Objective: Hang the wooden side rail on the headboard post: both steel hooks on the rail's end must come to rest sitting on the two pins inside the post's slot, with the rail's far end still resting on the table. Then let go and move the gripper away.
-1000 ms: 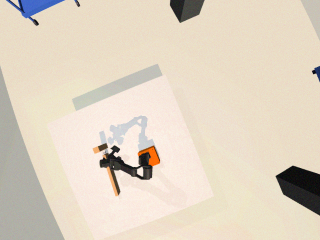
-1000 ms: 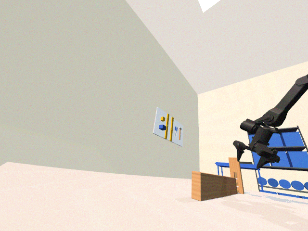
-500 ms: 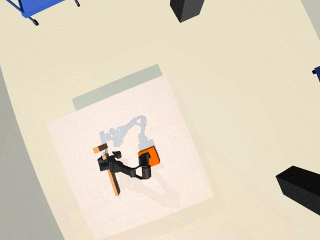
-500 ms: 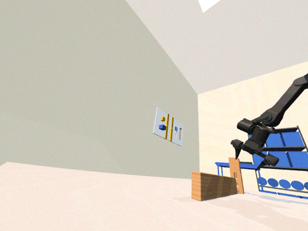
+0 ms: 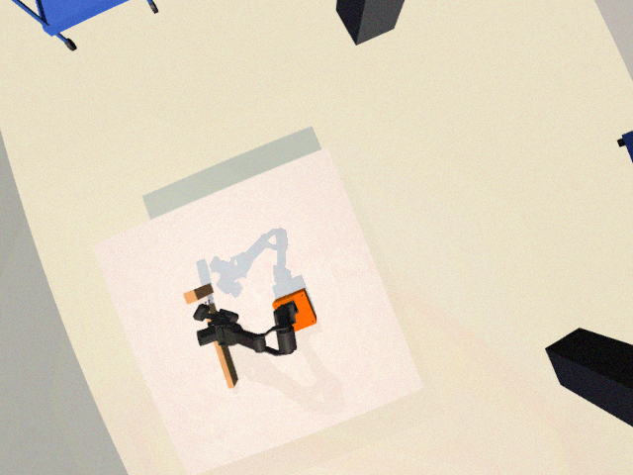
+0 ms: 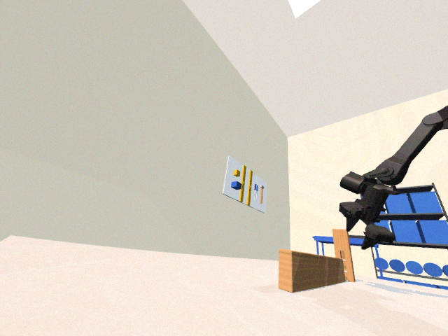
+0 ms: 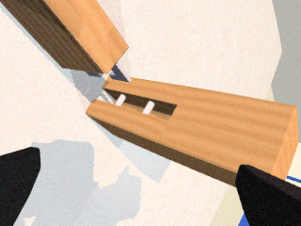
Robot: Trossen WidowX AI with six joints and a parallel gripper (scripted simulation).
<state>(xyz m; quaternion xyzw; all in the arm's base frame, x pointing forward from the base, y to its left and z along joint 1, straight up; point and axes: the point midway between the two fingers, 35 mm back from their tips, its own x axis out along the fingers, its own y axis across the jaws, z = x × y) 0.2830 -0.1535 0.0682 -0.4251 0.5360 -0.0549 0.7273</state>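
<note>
Now: gripper tip 7 cm to the left of the wooden headboard post, 5 cm above it and 4 cm short of it.
</note>
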